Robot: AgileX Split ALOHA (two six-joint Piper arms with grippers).
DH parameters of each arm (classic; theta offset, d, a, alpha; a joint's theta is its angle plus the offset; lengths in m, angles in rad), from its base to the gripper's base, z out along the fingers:
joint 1: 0 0.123 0 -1.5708
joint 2: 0.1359 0 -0.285 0
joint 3: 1.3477 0 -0.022 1.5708
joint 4: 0 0.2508 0 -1.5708
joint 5: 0 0 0.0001 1.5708
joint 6: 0 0.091 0 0
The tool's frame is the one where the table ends.
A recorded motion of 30 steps. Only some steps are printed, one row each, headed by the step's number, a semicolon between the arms.
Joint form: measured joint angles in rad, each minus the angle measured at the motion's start. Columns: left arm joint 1, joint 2, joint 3, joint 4, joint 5, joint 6; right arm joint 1, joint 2, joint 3, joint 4, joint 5, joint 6.
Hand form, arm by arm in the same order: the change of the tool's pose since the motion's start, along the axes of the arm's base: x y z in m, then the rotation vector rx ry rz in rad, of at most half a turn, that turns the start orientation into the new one. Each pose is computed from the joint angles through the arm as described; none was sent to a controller.
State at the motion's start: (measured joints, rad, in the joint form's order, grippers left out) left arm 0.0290 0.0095 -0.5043 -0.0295 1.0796 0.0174; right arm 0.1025 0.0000 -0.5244 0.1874 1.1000 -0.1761
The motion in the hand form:
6: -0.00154 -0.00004 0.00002 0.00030 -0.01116 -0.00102; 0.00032 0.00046 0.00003 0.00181 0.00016 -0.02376
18: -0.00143 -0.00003 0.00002 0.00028 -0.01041 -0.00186; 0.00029 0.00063 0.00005 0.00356 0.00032 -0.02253
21: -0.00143 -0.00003 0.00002 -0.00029 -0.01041 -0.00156; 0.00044 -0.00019 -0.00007 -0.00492 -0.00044 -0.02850
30: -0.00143 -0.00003 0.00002 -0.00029 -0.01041 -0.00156; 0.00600 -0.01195 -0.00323 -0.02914 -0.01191 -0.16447
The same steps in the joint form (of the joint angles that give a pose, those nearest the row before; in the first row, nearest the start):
6: -0.0010 -0.0102 0.0000 0.0000 -0.0009 0.0000; -0.0250 0.0000 0.0000 0.0022 0.0000 0.0000
18: -0.0019 -0.0095 0.0000 0.0000 -0.0009 0.0000; -0.0250 0.0000 0.0000 0.0043 0.0000 0.0000
21: -0.0019 -0.0095 0.0000 0.0000 -0.0009 -0.0006; -0.0250 0.0000 0.0000 -0.0061 0.0000 0.0000
30: -0.0019 -0.0095 0.0000 0.0000 -0.0009 -0.0006; -0.0232 0.0000 0.0191 -0.1561 -0.0390 0.1085

